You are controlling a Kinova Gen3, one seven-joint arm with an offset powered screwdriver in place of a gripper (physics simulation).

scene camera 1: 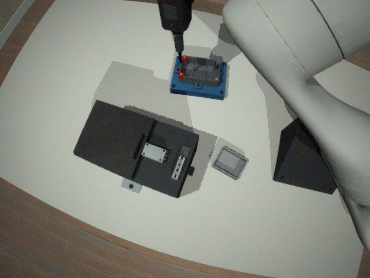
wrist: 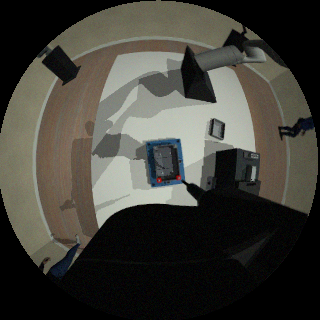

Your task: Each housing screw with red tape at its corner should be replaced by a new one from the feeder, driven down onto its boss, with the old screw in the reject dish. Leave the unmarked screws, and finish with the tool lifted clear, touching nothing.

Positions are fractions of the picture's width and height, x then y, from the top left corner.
Scene:
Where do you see a dark feeder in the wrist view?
At 0.70, 0.51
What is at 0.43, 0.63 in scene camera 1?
A dark feeder.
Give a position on a blue fixture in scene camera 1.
0.49, 0.32

